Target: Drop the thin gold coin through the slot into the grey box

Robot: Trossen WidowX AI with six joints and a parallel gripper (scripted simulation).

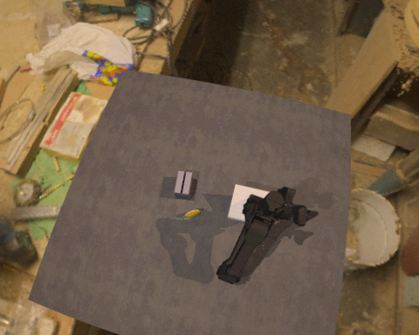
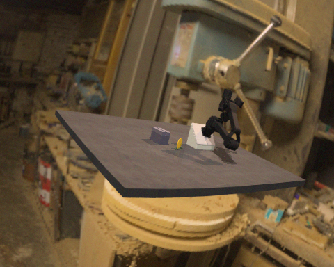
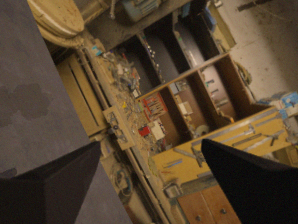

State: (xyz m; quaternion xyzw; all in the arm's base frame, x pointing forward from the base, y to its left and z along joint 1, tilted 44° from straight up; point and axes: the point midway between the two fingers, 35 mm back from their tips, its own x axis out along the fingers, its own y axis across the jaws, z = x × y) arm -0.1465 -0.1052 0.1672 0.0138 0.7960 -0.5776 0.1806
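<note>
Now: gripper tip 43 cm short of the coin, 8 cm to the right of it and 24 cm above it.
</note>
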